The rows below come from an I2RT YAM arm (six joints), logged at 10 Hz.
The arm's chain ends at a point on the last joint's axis. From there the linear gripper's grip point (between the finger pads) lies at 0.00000 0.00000 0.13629 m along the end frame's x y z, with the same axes.
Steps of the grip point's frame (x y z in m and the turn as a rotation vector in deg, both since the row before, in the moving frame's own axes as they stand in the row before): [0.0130 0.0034 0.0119 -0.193 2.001 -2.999]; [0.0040 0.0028 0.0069 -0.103 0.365 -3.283]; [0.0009 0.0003 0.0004 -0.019 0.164 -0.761]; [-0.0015 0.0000 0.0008 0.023 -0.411 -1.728]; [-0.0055 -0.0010 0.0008 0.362 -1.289 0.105]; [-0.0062 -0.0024 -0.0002 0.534 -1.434 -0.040]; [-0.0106 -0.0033 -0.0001 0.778 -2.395 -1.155]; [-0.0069 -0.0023 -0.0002 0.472 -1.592 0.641]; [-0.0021 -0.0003 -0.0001 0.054 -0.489 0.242]
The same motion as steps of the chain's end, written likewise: [0.0082 0.0031 0.0120 -0.193 2.001 -2.999]; [0.0031 0.0026 0.0069 -0.103 0.365 -3.283]; [0.0005 0.0003 0.0004 -0.019 0.164 -0.761]; [-0.0005 0.0000 0.0008 0.023 -0.411 -1.728]; [-0.0024 -0.0001 0.0008 0.362 -1.289 0.105]; [-0.0028 -0.0011 -0.0002 0.534 -1.434 -0.040]; [-0.0049 -0.0015 0.0000 0.778 -2.395 -1.155]; [-0.0031 -0.0012 -0.0001 0.472 -1.592 0.641]; [-0.0009 -0.0002 -0.0001 0.054 -0.489 0.242]
